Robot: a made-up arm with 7 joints.
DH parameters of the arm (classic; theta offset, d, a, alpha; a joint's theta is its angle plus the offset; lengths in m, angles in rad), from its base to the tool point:
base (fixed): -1.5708 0.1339 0 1.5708
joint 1: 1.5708 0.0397 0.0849 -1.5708
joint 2: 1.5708 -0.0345 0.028 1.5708
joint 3: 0 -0.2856 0.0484 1.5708
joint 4: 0 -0.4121 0.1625 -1.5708
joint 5: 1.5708 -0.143 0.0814 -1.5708
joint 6: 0 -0.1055 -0.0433 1.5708
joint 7: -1.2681 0 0.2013 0
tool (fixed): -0.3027 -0.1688 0 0
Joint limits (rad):
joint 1: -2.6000..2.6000
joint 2: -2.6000..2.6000
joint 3: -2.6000..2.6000
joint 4: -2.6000..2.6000
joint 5: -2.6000..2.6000
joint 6: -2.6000..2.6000
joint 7: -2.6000..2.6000
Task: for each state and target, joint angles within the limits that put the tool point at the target. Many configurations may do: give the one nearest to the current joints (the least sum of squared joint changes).
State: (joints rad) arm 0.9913 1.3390 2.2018 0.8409 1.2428 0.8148 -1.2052
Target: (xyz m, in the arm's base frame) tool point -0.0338 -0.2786 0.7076
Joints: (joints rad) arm 0.2669 1.3791 2.6000 1.3029 1.2253 1.1593 -1.3925
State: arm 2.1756 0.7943 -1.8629 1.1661 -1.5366 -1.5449 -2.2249
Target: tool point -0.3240 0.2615 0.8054
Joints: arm 2.0869 0.9283 -2.1623 0.7562 -1.6418 -1.3660 -2.1068
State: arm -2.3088 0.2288 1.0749 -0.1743 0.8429 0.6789 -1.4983
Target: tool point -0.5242 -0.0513 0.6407
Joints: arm -2.2144 0.3976 1.4554 -0.2651 0.8328 0.7146 -1.5903
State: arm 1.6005 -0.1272 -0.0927 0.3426 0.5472 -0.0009 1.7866
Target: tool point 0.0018 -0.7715 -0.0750
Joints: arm 2.1498 0.2025 0.0658 0.1054 0.4862 0.0704 1.6048
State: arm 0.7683 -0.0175 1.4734 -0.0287 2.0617 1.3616 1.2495
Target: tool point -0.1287 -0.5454 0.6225
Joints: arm 1.7446 -0.3734 2.1371 -0.5920 2.2533 1.0236 1.1526
